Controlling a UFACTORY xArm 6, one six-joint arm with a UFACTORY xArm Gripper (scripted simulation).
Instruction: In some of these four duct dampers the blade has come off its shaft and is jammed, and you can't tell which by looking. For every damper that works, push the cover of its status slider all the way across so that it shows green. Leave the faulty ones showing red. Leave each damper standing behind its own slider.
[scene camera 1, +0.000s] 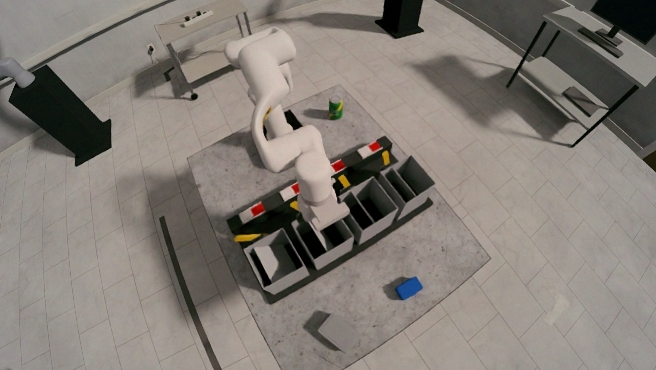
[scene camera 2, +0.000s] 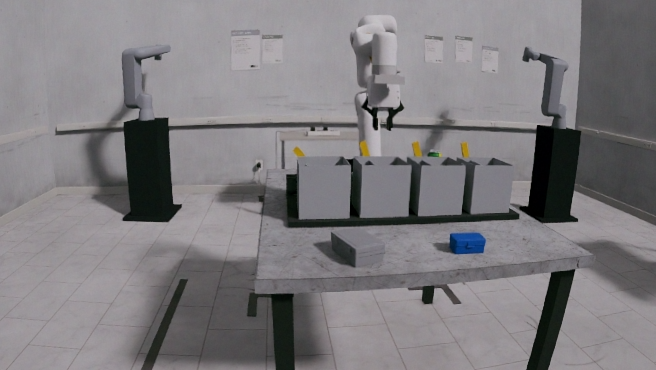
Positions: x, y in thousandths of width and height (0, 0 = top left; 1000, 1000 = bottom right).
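A blue box (scene camera 2: 702, 658) shares the scene with a grey box (scene camera 1: 510, 891). There is a damper (scene camera 2: 582, 509) here, along with a damper (scene camera 2: 667, 499) and a damper (scene camera 2: 493, 509), and the robot's own gripper (scene camera 2: 583, 353) is visible too.
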